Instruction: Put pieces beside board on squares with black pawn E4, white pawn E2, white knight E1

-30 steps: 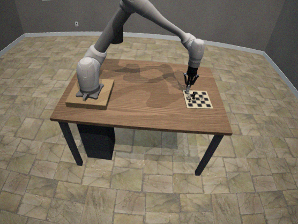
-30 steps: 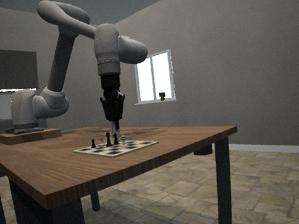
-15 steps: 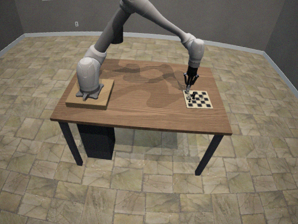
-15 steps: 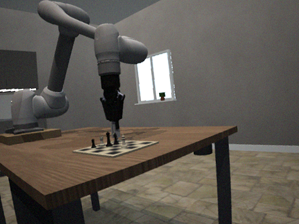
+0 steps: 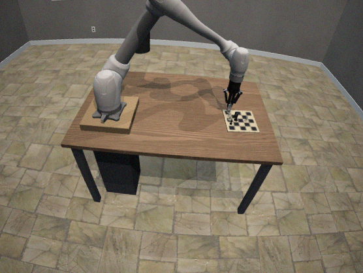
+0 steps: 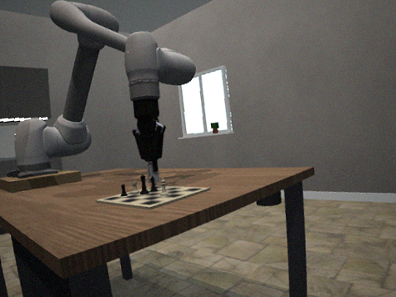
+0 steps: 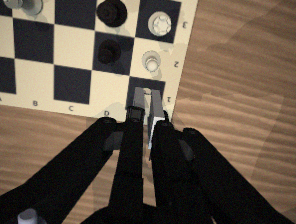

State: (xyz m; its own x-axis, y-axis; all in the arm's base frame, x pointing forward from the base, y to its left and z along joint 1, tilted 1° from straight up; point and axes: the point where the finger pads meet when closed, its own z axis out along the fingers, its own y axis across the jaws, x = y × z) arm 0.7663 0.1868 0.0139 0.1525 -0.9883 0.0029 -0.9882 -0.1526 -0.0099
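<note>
Now: the white knight 30 mm below my hand. The rest, counted from my hand: white pawn (40 mm to the right, 40 mm below, 10 mm ahead); black pawn (110 mm to the right, 40 mm below, 20 mm ahead); chessboard (90 mm ahead, 60 mm to the right, 50 mm below).
</note>
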